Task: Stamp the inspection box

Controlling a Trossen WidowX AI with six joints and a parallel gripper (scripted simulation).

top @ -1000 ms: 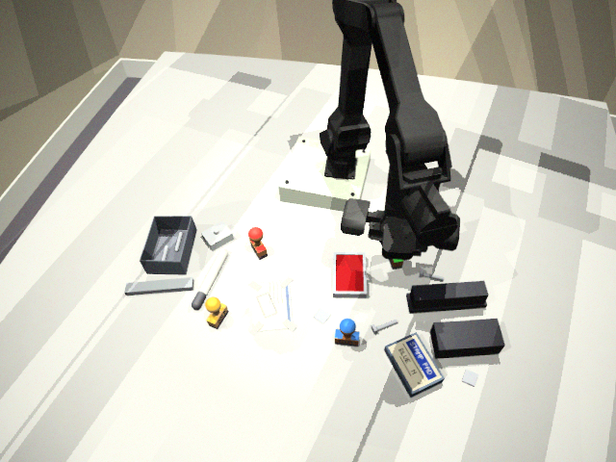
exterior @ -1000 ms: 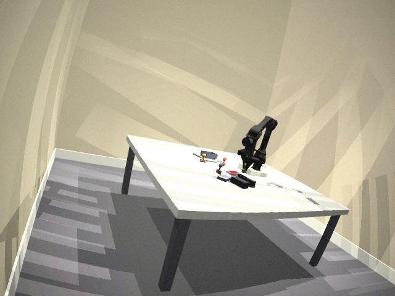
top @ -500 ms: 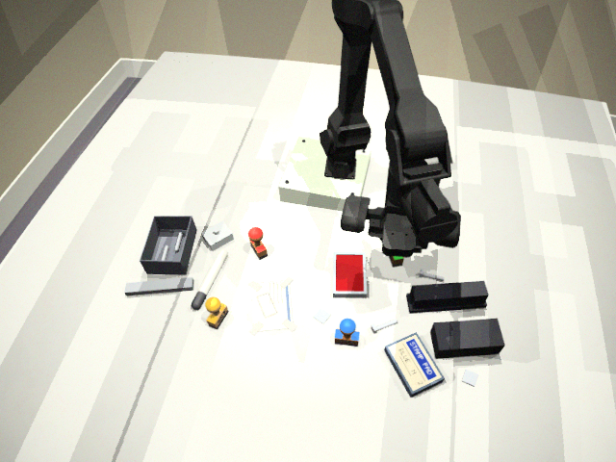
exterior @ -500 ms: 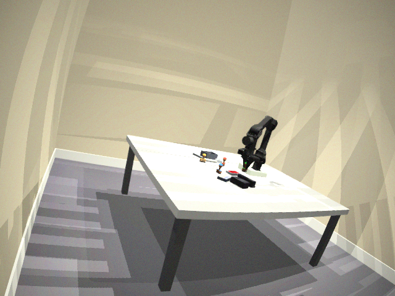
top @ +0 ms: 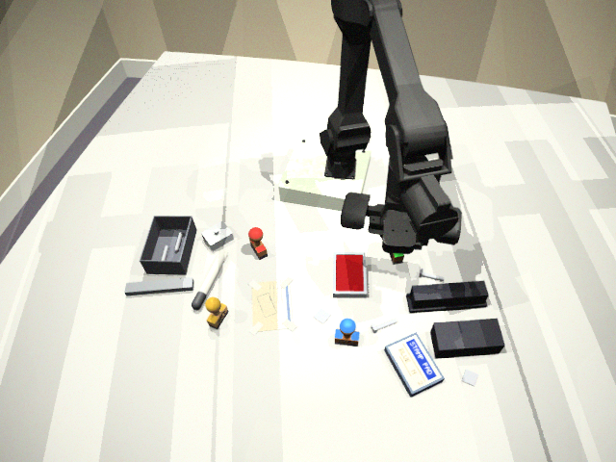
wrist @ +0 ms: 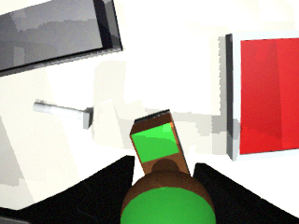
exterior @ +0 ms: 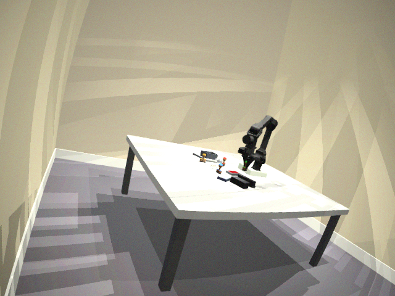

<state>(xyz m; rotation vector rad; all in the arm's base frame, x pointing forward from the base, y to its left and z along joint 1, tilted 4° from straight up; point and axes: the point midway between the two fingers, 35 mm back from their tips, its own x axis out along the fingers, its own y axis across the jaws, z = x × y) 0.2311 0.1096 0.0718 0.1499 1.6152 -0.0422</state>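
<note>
Now: the red ink pad 8 cm to the right of my gripper tip, 7 cm below it and 2 cm ahead of it. Round my gripper tip: stamp tin 18 cm ahead, 6 cm below, 4 cm to the left; then blue-knobbed stamp 15 cm ahead, 7 cm to the right, 6 cm below; then green-knobbed stamp right at my gripper tip.
</note>
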